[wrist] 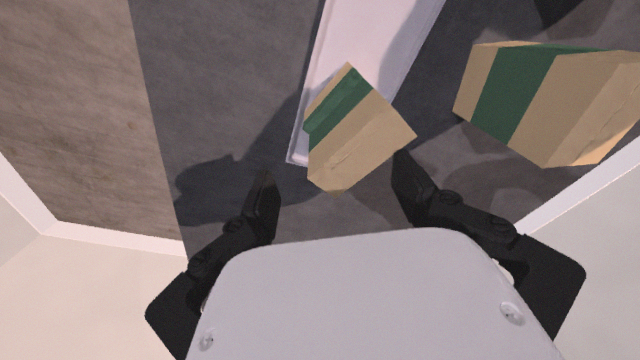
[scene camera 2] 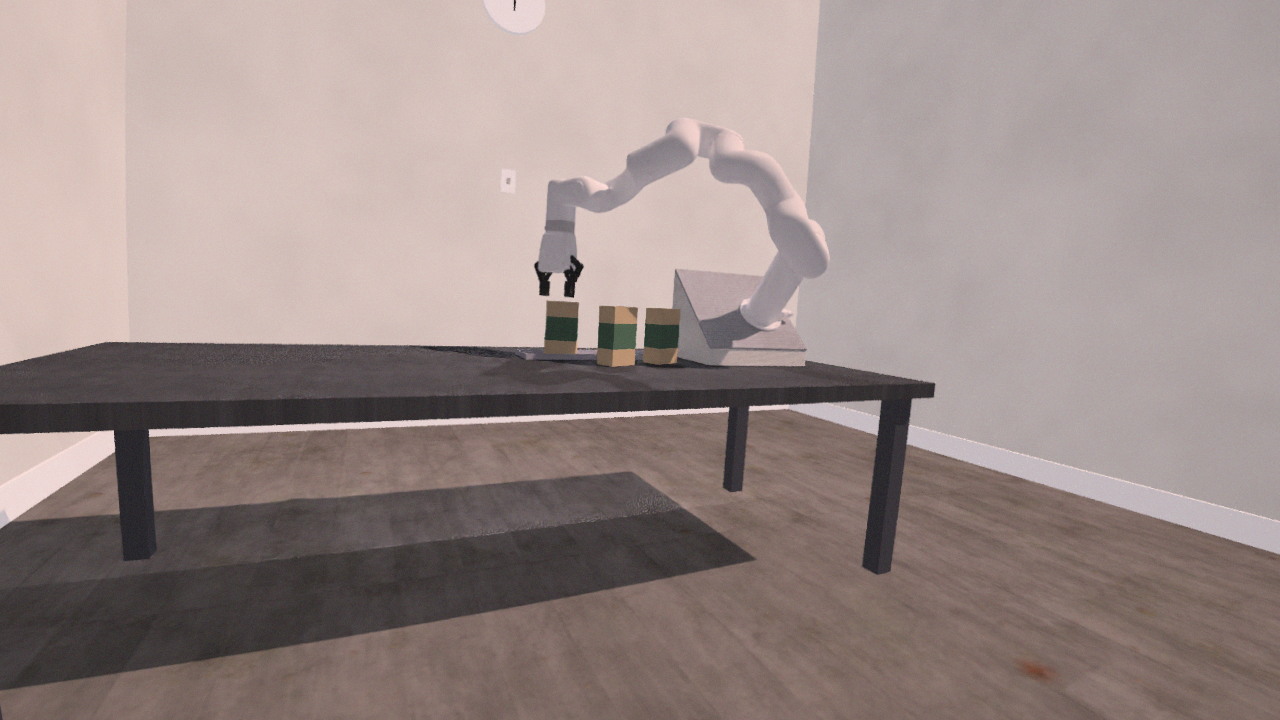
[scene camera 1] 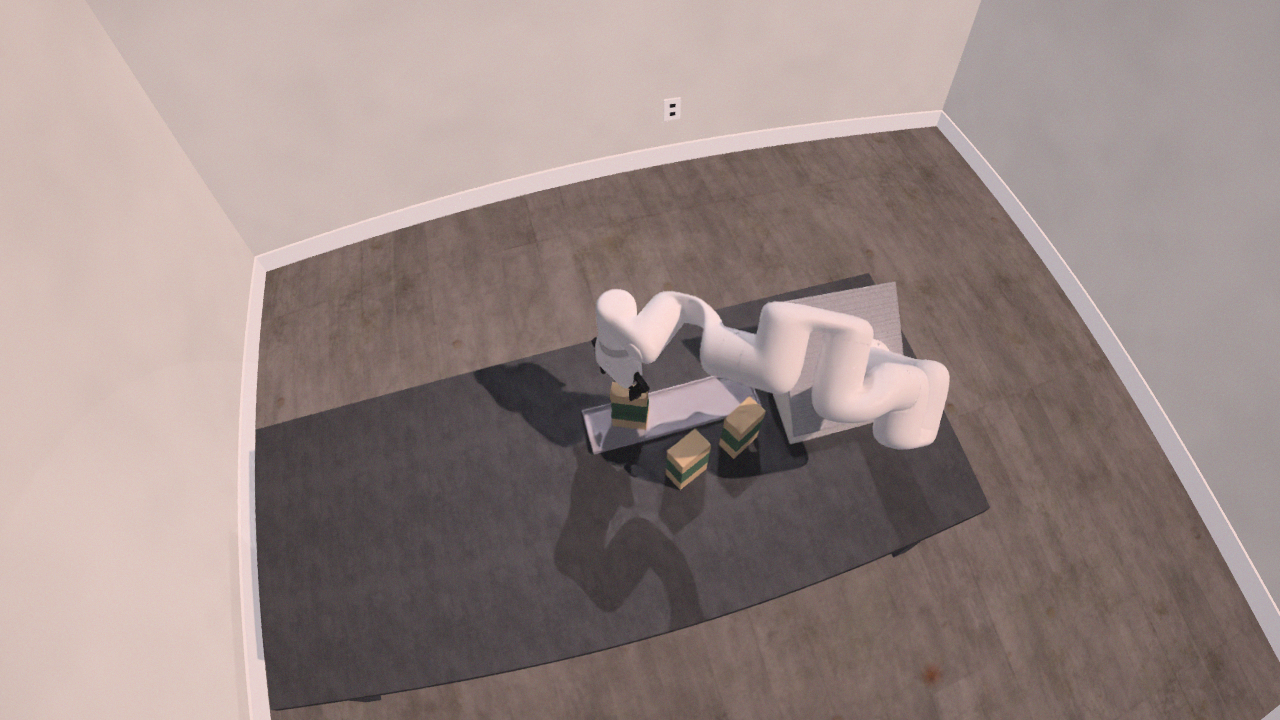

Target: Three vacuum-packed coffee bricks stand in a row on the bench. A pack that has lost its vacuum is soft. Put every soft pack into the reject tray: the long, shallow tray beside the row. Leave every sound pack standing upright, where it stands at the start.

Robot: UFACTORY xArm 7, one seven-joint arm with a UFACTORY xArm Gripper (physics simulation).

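Seen in the pictures: gripper, fingertip midpoint: [wrist: 332, 176] [scene camera 2: 556, 296] [scene camera 1: 621, 383]; arm's base, link origin: [scene camera 2: 759, 315] [scene camera 1: 868, 365].
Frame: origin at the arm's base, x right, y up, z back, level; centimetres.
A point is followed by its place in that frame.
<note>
One coffee pack [scene camera 1: 630, 413] {x 3.0, y -7.0, z -56.9 cm} [scene camera 2: 561, 329] {x 3.2, y -6.2, z -57.1 cm} [wrist: 357, 132] {x 5.7, y 0.9, z -54.9 cm}, tan with a green band, stands upright in the far-left end of the shallow pale tray [scene camera 1: 698, 405] {x 4.8, y -13.1, z -40.2 cm} [wrist: 365, 30] {x 5.3, y -13.1, z -48.7 cm}. A second pack [scene camera 1: 688, 461] {x -14.3, y 0.7, z -47.7 cm} [scene camera 2: 617, 335] {x -14.8, y -6.1, z -48.0 cm} and a third pack [scene camera 1: 742, 429] {x -9.5, y 0.6, z -34.6 cm} [scene camera 2: 661, 335] {x -10.3, y -6.0, z -34.9 cm} stand upright on the bench beside the tray, a gap between them. Part of one of these two shows at the right in the wrist view. My gripper [scene camera 2: 556, 291] {x 6.2, y 2.1, z -58.1 cm} [wrist: 332, 176] {x 6.2, y 2.1, z -58.1 cm} is open and empty, pointing down just above the pack in the tray. In scene camera 1 the hand partly hides its fingers.
The dark bench [scene camera 1: 429, 537] {x -17.3, y -13.4, z -108.7 cm} [scene camera 2: 358, 380] {x -35.6, y -13.4, z -100.4 cm} carries everything. The arm's sloped grey-white base block [scene camera 1: 881, 308] {x 9.8, y 8.4, z 5.1 cm} [scene camera 2: 716, 308] {x 1.1, y 1.3, z -13.7 cm} stands at the right, beyond the third pack. The two packs outside the tray stand close to its near long side.
</note>
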